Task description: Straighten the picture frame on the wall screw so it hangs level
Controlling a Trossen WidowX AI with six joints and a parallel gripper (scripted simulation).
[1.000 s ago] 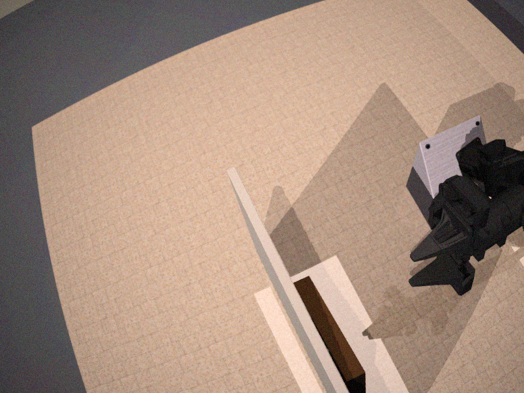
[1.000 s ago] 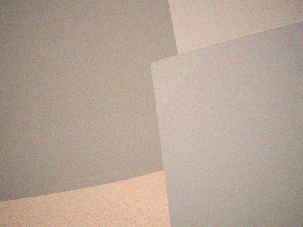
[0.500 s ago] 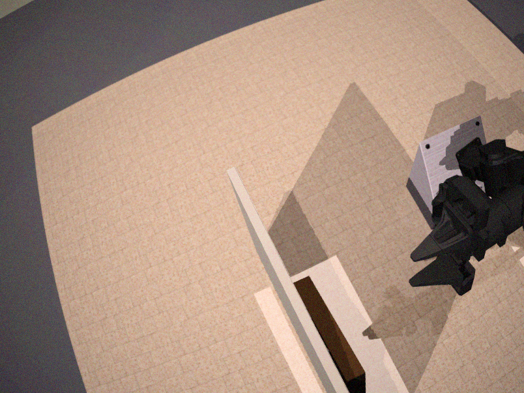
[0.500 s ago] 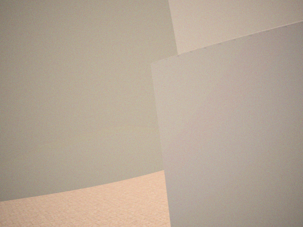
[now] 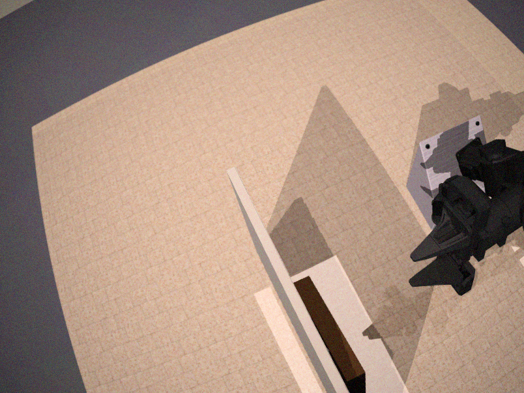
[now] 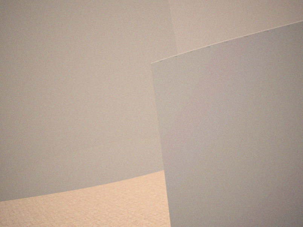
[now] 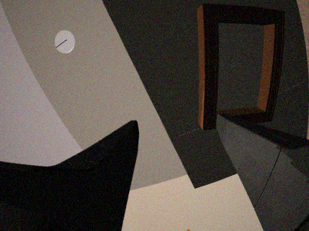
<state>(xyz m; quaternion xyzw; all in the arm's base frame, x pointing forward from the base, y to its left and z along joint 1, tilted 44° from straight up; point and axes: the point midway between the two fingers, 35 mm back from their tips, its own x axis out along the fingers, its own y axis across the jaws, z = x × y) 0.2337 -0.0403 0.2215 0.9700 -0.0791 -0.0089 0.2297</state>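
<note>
The brown wooden picture frame is 130 mm ahead of my gripper tip, 110 mm below it and 10 mm to the left of it. Round my gripper tip: wall panel: 140 mm ahead, 110 mm below, 10 mm to the left.
</note>
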